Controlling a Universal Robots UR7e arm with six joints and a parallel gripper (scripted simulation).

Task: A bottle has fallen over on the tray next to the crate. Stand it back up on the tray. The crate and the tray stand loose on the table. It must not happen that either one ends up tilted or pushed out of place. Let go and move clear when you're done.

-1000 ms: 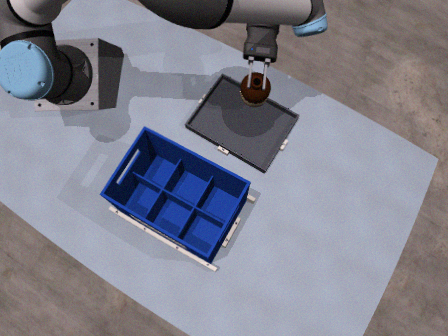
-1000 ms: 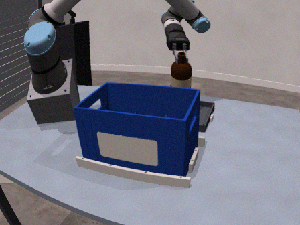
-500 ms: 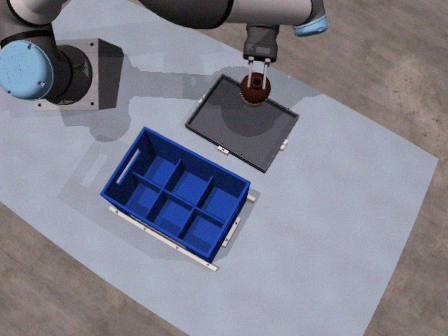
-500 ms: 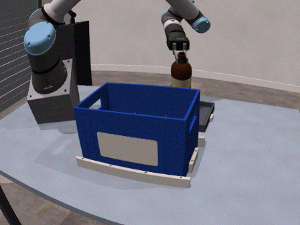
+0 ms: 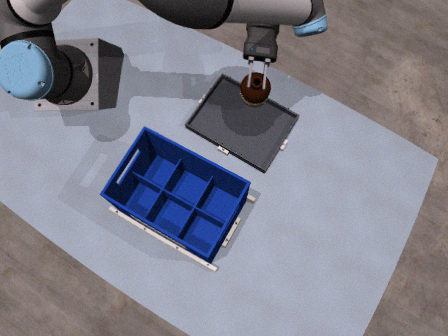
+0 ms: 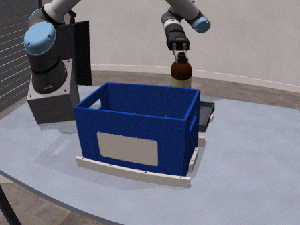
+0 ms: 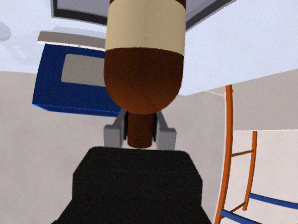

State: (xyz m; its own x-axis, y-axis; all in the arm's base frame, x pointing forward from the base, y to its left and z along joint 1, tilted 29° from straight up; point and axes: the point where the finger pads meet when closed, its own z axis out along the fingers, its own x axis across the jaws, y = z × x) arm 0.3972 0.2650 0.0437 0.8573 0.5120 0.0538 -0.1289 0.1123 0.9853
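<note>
The bottle lies 50 mm below my hand, 10 mm to the left of it and 10 mm behind it. Round my hand: dark tray: 190 mm below, 20 mm to the right, 20 mm behind; then blue crate: 300 mm to the right, 120 mm below, 20 mm behind.
</note>
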